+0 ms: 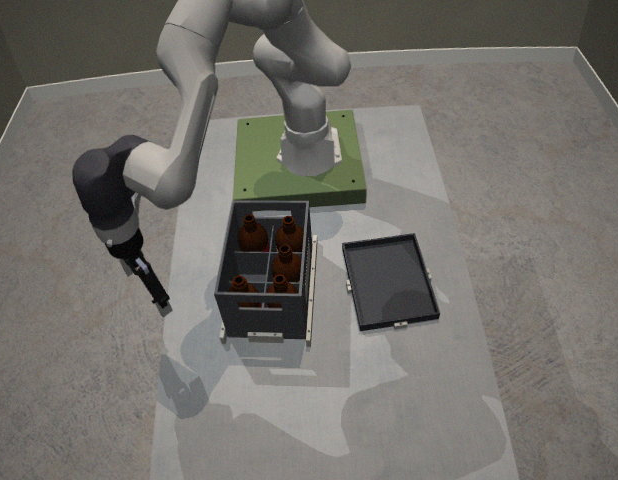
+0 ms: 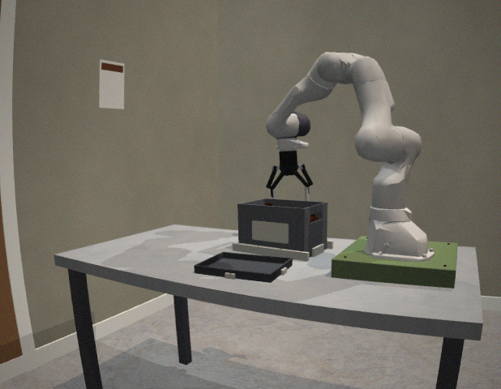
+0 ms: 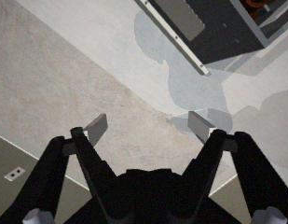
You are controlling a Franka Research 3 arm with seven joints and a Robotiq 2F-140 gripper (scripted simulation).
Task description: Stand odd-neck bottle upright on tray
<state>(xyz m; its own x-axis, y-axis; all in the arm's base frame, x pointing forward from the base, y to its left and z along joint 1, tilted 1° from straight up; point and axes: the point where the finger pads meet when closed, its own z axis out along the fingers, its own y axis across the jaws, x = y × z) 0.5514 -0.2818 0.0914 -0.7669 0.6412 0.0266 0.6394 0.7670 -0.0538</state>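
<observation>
Now: the dark grey crate 13 cm behind my hand, 24 cm to the left of it and 6 cm below it. Round my hand: black tray: 18 cm behind, 53 cm to the left, 13 cm below; then glass bottle: 4 cm behind, 20 cm to the left, 6 cm below; then brown bottle: 22 cm behind, 19 cm to the left, 6 cm below.
</observation>
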